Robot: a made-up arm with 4 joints. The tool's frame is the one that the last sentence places. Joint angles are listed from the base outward.
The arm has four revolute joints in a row. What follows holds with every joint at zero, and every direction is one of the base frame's. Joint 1 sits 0.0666 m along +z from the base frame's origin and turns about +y. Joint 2 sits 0.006 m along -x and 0.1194 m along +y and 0.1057 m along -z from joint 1 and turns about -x. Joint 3 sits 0.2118 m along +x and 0.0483 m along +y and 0.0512 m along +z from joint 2 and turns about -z. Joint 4 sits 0.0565 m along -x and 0.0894 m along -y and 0.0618 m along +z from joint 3 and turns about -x. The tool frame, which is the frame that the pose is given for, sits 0.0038 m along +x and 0.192 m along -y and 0.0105 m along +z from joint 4; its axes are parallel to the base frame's.
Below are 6 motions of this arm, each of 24 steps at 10 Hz.
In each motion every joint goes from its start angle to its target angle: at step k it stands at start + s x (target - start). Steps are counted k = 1, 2, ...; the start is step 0. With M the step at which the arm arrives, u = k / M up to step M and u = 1 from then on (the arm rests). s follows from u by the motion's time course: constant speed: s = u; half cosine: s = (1 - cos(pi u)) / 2; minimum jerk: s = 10 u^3 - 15 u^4 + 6 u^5.
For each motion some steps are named. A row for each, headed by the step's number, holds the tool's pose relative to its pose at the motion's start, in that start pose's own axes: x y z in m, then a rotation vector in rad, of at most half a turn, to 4 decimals.
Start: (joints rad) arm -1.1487 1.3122 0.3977 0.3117
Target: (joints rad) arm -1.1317 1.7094 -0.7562 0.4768
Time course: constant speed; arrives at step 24
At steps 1, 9, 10, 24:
1: 0.0118 -0.0002 0.0044 -0.0224 -0.0207 0.0445
9: 0.1041 0.0224 0.0502 -0.2088 -0.1718 0.4044
10: 0.1148 0.0284 0.0567 -0.2327 -0.1888 0.4499
24: 0.2263 0.1763 0.1386 -0.5597 -0.3760 1.1032

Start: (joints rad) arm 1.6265 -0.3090 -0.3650 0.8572
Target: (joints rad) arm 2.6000 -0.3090 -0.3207 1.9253
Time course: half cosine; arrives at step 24
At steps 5, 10, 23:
5: 0.0062 0.0124 -0.0008 -0.0763 0.0826 0.0494
10: 0.0255 0.0539 -0.0050 -0.2718 0.2691 0.2186
23: 0.0475 0.2031 -0.0309 -0.6740 0.4957 0.8088

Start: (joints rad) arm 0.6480 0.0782 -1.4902 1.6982
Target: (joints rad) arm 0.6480 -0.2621 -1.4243 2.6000
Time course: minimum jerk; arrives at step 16
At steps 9, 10, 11, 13, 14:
9: -0.0513 0.0401 0.0982 -0.5323 0.1208 -0.1778
10: -0.0564 0.0528 0.1131 -0.6244 0.1528 -0.2029
11: -0.0596 0.0650 0.1253 -0.7045 0.1833 -0.2229
13: -0.0622 0.0833 0.1405 -0.8138 0.2290 -0.2472
14: -0.0625 0.0880 0.1439 -0.8408 0.2410 -0.2527

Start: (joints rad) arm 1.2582 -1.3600 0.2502 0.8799
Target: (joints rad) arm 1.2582 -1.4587 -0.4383 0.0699
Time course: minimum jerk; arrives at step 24
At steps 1, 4, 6, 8, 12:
1: 0.0001 0.0000 -0.0001 0.0006 -0.0003 0.0003
4: 0.0053 -0.0012 -0.0075 0.0322 -0.0181 0.0165
6: 0.0162 -0.0026 -0.0216 0.0938 -0.0515 0.0493
8: 0.0347 -0.0027 -0.0427 0.1901 -0.1007 0.1040
12: 0.0918 0.0116 -0.0930 0.4504 -0.2145 0.2729

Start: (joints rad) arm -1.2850 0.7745 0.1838 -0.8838
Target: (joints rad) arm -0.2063 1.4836 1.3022 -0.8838
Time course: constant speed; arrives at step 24
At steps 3, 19, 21, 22, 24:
3: -0.0340 0.0130 -0.0086 -0.1088 0.0107 -0.0778
19: -0.2138 0.0730 -0.0235 -0.6602 -0.0546 -0.0912
21: -0.2363 0.0743 -0.0200 -0.7047 -0.0738 -0.0514
22: -0.2473 0.0742 -0.0176 -0.7236 -0.0838 -0.0290
24: -0.2690 0.0724 -0.0113 -0.7539 -0.1046 0.0198

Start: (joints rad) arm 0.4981 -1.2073 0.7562 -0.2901
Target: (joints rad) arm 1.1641 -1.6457 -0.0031 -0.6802
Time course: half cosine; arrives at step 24
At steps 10, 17, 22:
10: 0.0333 -0.0577 -0.0394 0.2363 0.1552 -0.0124
17: 0.0375 -0.1179 -0.1003 0.5752 0.2493 -0.0351
22: 0.0312 -0.1367 -0.1257 0.7240 0.2564 -0.0389

